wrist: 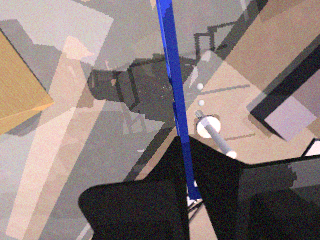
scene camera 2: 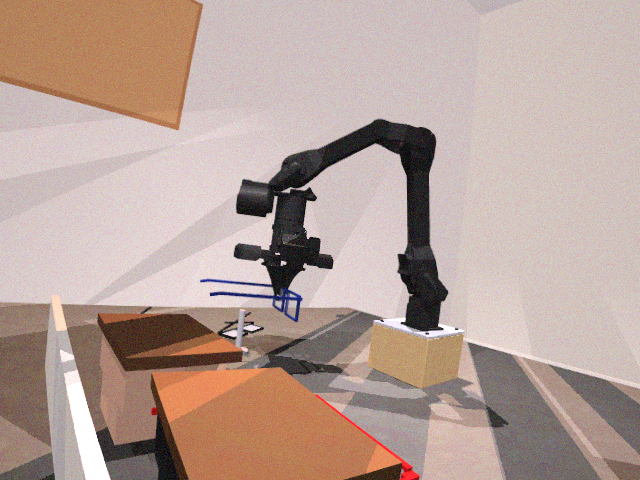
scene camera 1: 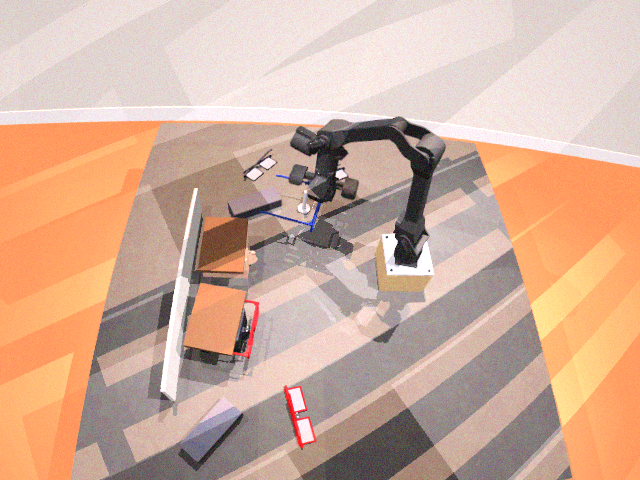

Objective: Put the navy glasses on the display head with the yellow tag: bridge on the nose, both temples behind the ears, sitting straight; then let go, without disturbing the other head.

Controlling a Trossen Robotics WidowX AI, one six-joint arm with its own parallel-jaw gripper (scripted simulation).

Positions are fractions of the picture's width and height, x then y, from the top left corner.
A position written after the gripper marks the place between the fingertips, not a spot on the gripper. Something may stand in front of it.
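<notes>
The gripper (scene camera 2: 0.44,0.63) is visible in scene camera 2, likewise the gripper (wrist: 0.57,0.59) in the wrist view and the gripper (scene camera 1: 0.50,0.42) in scene camera 1. A grey case (scene camera 1: 0.39,0.43) and a white upright panel (scene camera 1: 0.27,0.71) are visible too.
</notes>
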